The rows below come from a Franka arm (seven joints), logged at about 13 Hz.
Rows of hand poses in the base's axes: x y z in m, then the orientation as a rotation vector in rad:
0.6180 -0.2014 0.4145 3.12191 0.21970 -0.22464
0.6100 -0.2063 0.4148 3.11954 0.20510 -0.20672
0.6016 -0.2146 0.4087 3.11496 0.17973 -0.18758
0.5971 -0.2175 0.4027 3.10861 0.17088 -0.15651
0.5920 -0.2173 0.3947 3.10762 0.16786 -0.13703
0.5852 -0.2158 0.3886 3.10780 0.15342 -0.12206
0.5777 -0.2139 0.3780 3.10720 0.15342 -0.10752
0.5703 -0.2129 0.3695 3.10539 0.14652 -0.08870
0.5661 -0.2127 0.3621 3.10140 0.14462 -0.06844
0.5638 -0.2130 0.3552 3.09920 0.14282 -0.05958
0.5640 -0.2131 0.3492 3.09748 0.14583 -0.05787
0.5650 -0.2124 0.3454 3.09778 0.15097 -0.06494
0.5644 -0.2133 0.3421 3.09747 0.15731 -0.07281
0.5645 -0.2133 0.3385 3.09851 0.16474 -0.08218
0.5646 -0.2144 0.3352 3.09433 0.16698 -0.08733
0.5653 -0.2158 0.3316 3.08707 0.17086 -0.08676
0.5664 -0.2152 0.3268 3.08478 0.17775 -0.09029
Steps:
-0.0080 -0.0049 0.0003 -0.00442 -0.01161 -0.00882
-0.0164 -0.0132 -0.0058 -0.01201 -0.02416 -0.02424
-0.0209 -0.0161 -0.0118 -0.01952 -0.04437 -0.02902
-0.0260 -0.0159 -0.0198 -0.02084 -0.05695 -0.03076
-0.0328 -0.0144 -0.0259 -0.02201 -0.06666 -0.03990
-0.0403 -0.0125 -0.0365 -0.02249 -0.07603 -0.03979
-0.0477 -0.0115 -0.0450 -0.02468 -0.08827 -0.04395
-0.0519 -0.0113 -0.0524 -0.02842 -0.10153 -0.04471
-0.0542 -0.0116 -0.0593 -0.03055 -0.10737 -0.04561
-0.0540 -0.0117 -0.0653 -0.03193 -0.10855 -0.04351
-0.0530 -0.0110 -0.0691 -0.03133 -0.10394 -0.04027
-0.0536 -0.0119 -0.0724 -0.03122 -0.09884 -0.03621
-0.0535 -0.0119 -0.0760 -0.02965 -0.09270 -0.03160
-0.0534 -0.0130 -0.0793 -0.03366 -0.08958 -0.02974
-0.0527 -0.0144 -0.0829 -0.04047 -0.09029 -0.02648
-0.0516 -0.0138 -0.0877 -0.04209 -0.08808 -0.02183

